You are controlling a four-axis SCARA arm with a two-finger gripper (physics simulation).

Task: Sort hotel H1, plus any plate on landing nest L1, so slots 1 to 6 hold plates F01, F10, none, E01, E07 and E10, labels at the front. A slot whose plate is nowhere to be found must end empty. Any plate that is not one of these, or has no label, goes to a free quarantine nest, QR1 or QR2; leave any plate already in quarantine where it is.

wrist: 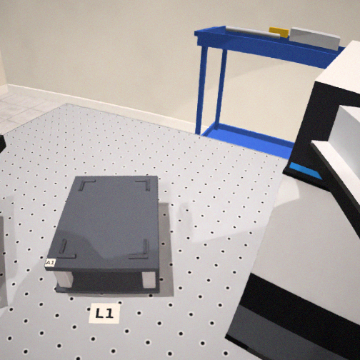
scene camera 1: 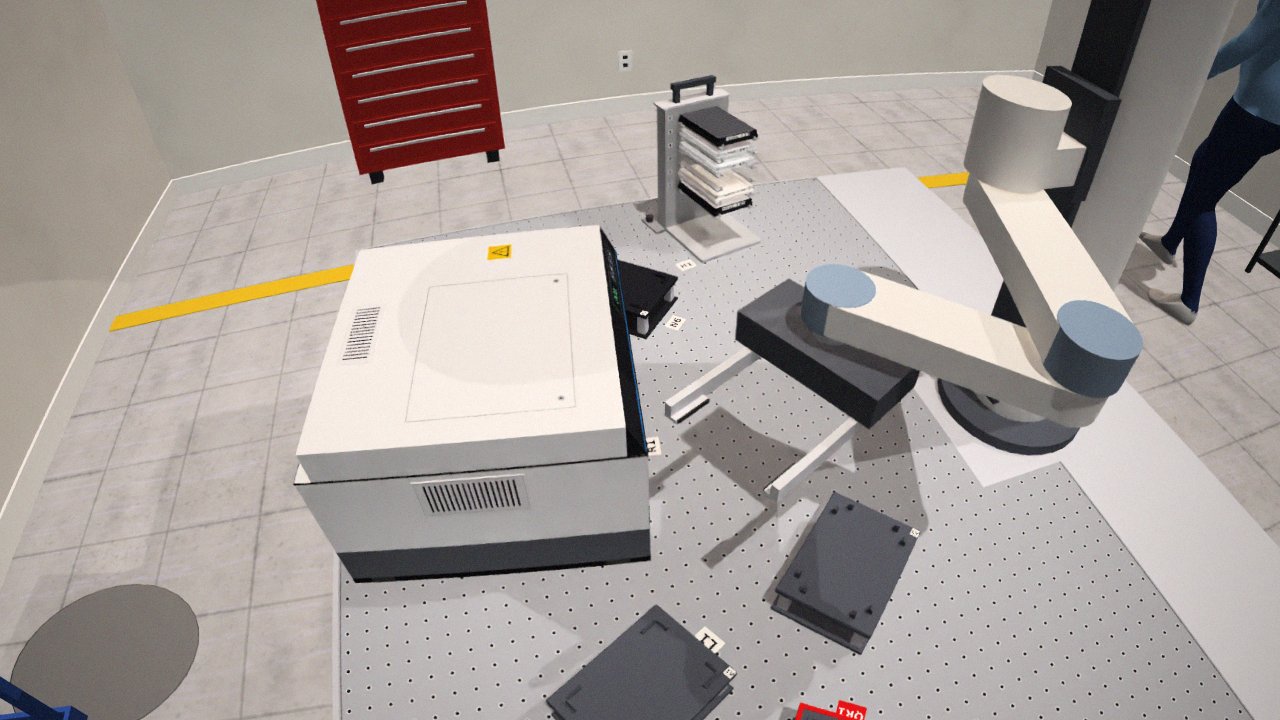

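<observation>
Hotel H1 (scene camera 1: 666, 161) stands at the back in the scene view. It holds a stack of plates: a black one (scene camera 1: 718, 125) on top, clear and whitish ones in the middle, cream ones lower and a black one at the bottom. Their labels are too small to read. Landing nest L1 (scene camera 1: 640, 673) (wrist: 112, 220) is a dark grey stand with bare corner brackets and no plate on it. The red-edged QR1 nest (scene camera 1: 819, 713) is mostly cut off at the bottom of the scene view. QR2 does not show. My gripper (scene camera 1: 731, 450) is open and empty, above the table between the white instrument and the arm base.
The big white instrument (scene camera 1: 501, 349) stands left of my fingers, close by. A dark nest with pegs (scene camera 1: 845, 564) is below and right of the fingers. The black nest N6 (scene camera 1: 648, 291) is partly behind the instrument. A blue cart (wrist: 275, 46) stands beyond the table.
</observation>
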